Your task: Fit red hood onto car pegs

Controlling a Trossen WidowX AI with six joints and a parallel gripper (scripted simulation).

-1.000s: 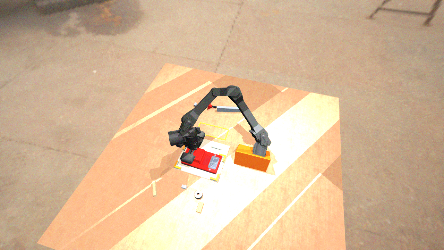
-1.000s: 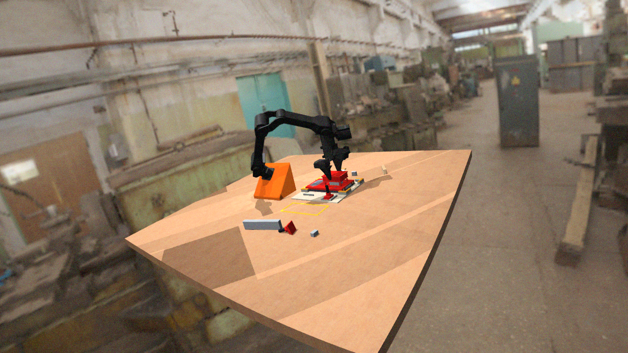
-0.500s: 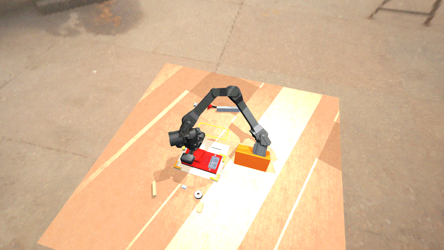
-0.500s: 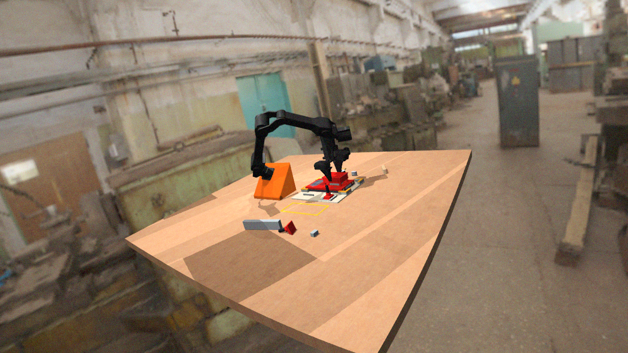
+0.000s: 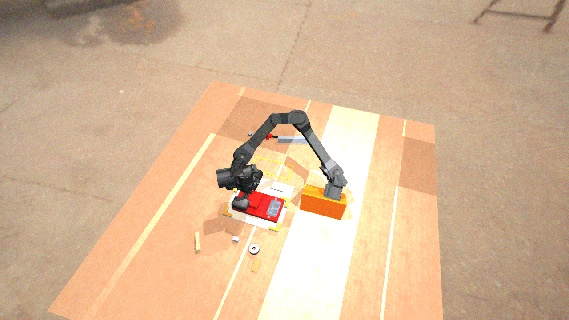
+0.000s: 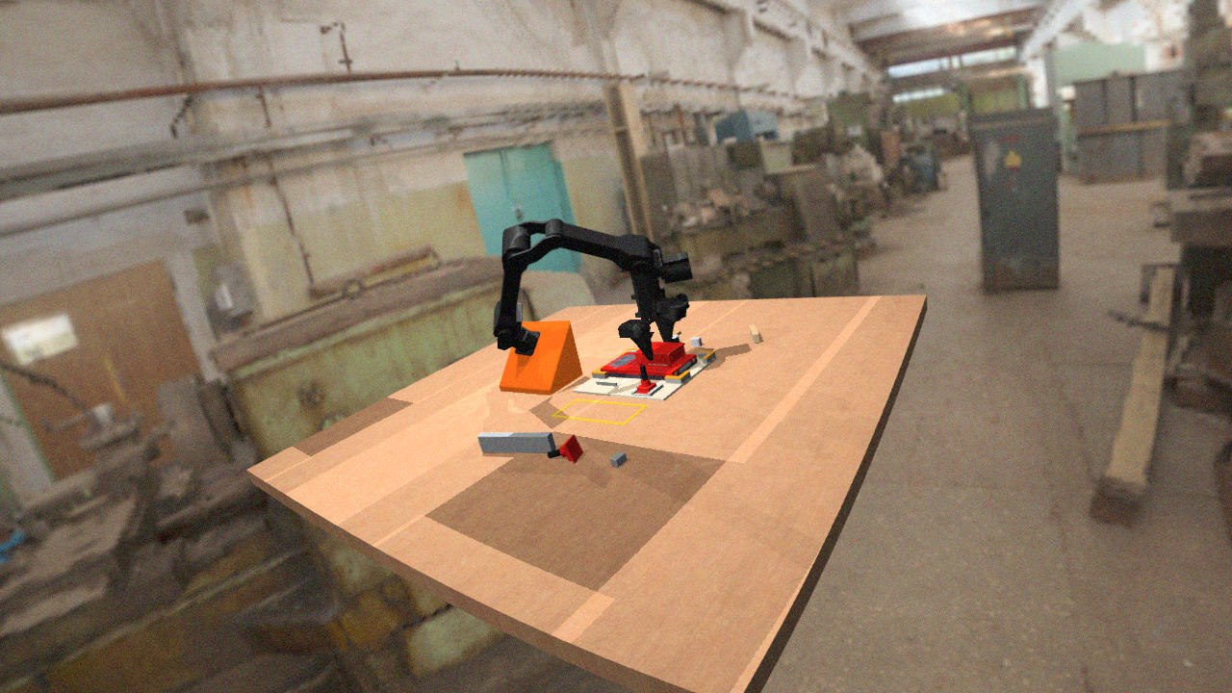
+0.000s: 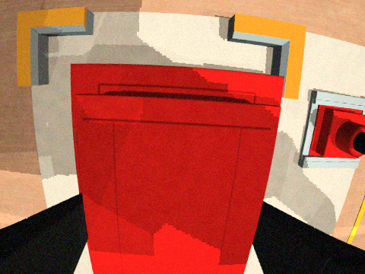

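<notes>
The grey engine block lies 2 cm below my gripper tip. The rest, counted from my gripper tip: grey bar (6 cm behind, 40 cm to the right, 3 cm below); red hood (1 cm above).
</notes>
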